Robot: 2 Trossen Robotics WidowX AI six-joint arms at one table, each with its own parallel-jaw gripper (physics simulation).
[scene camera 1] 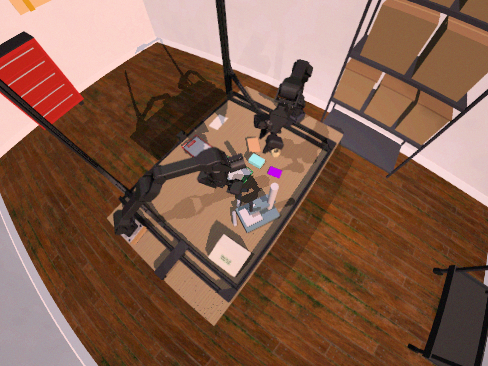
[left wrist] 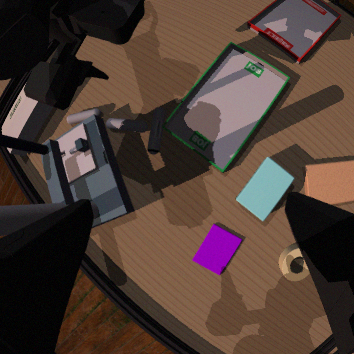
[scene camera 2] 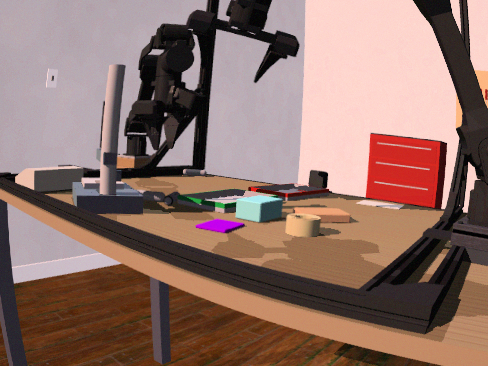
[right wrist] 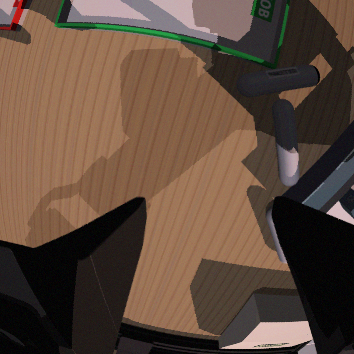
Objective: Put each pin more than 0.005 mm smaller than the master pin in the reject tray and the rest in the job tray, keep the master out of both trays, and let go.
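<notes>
The dark master pin, with a label, lies near a corner of the green-rimmed job tray. A half-shaded grey pin lies between it and the blue-grey gauge stand. Another pale pin lies against the stand, partly behind a finger in the right wrist view. A small pale cylinder lies far back. No pin shows in the job tray or red-rimmed reject tray. My right gripper is open, empty, above the table. My left gripper is open, empty, high up.
A turquoise block, an orange block, a purple pad and a tan ring lie beyond the job tray. The stand's tall post rises near the table edge. A white-topped box stands beside the stand.
</notes>
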